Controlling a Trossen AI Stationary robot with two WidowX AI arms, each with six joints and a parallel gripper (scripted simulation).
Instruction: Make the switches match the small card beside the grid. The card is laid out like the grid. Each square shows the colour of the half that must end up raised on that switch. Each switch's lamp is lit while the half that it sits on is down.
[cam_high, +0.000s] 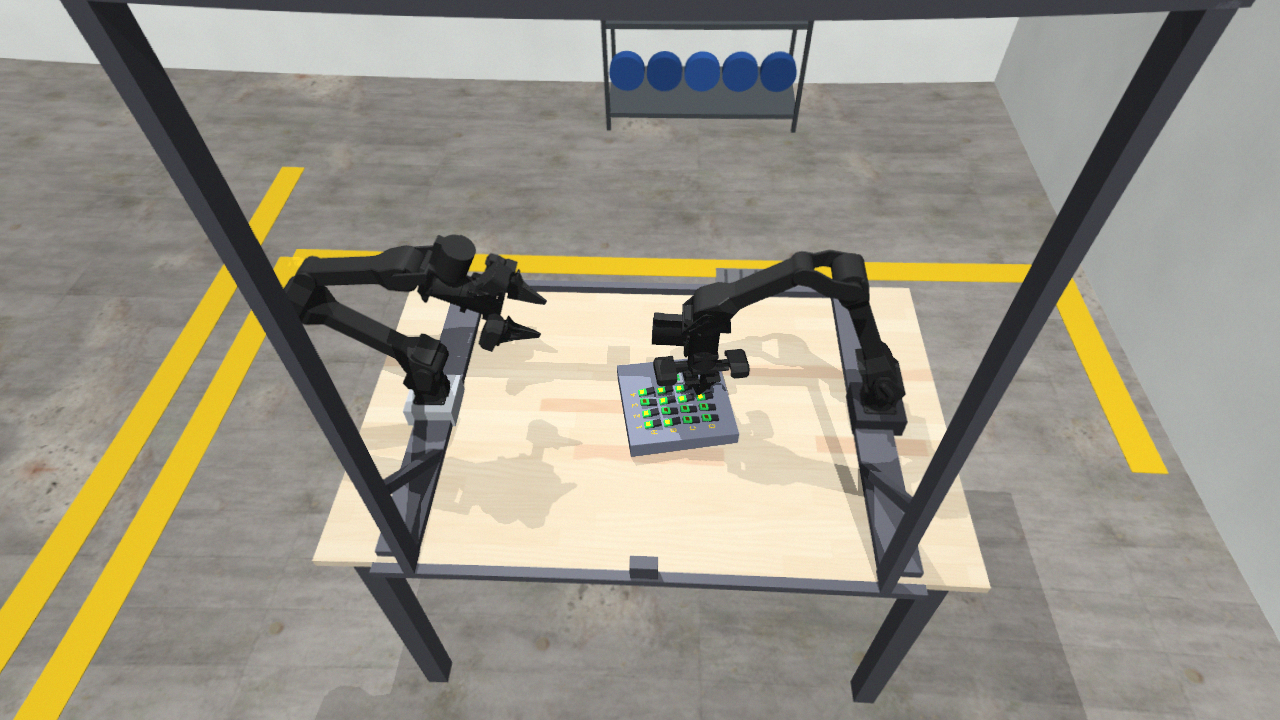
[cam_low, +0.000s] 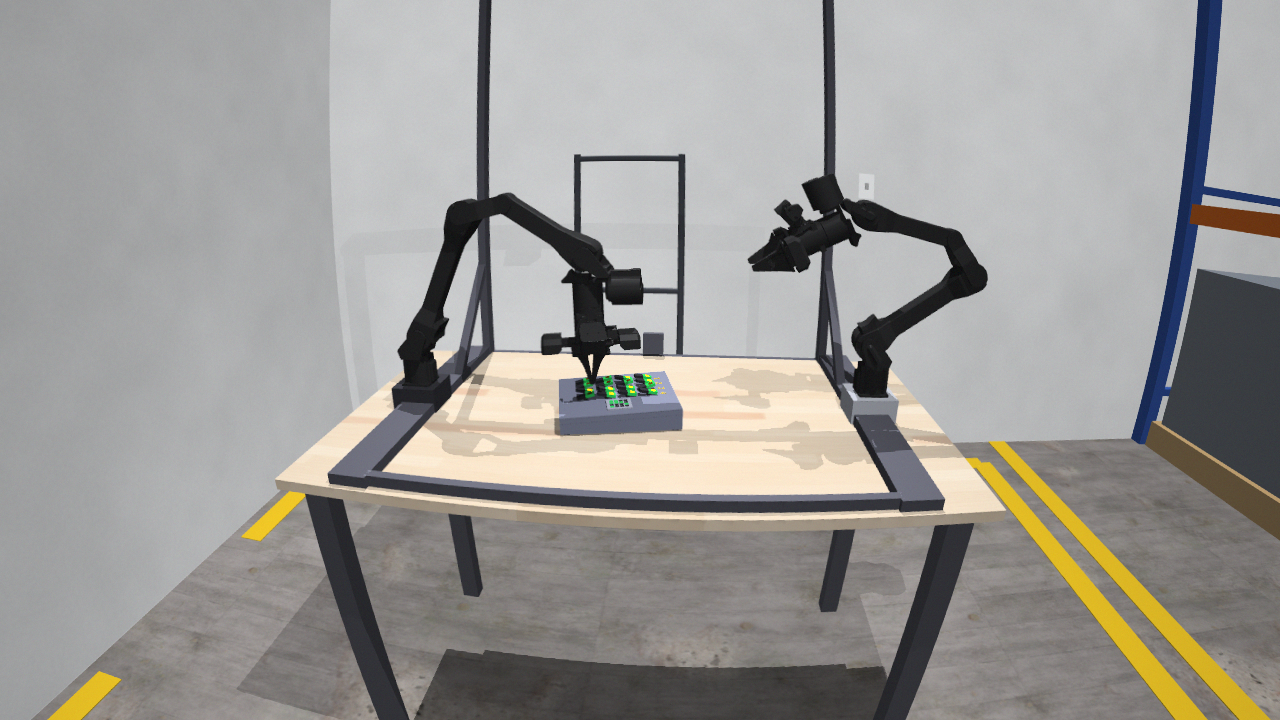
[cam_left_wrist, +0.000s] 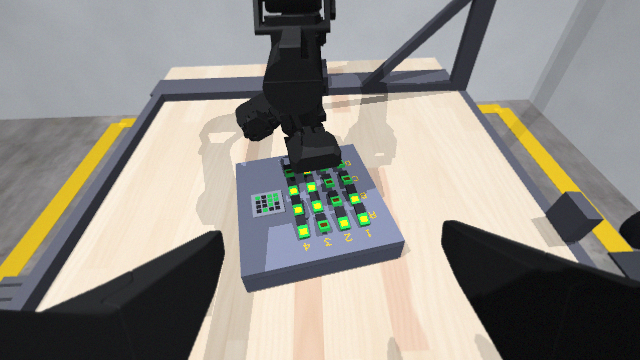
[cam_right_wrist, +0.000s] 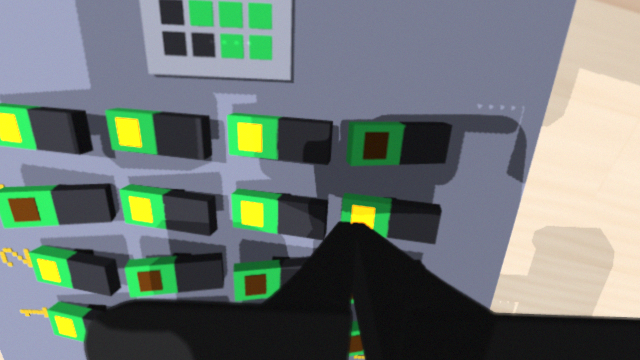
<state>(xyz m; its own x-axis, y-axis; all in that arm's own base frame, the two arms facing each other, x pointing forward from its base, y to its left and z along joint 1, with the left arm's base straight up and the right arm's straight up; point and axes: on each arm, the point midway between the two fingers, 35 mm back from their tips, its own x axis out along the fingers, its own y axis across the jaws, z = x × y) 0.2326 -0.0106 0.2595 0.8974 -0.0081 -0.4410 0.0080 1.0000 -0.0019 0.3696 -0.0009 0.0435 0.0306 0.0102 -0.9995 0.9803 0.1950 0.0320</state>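
Observation:
The switch d4 is 3 cm ahead of my right hand, 1 cm to the right of it and 5 cm below it. Round my right hand: switch d2: 3 cm behind, 2 cm to the right, 5 cm below; then switch b4: 2 cm ahead, 7 cm to the left, 4 cm below; then switch c4: 2 cm ahead, 3 cm to the left, 5 cm below.

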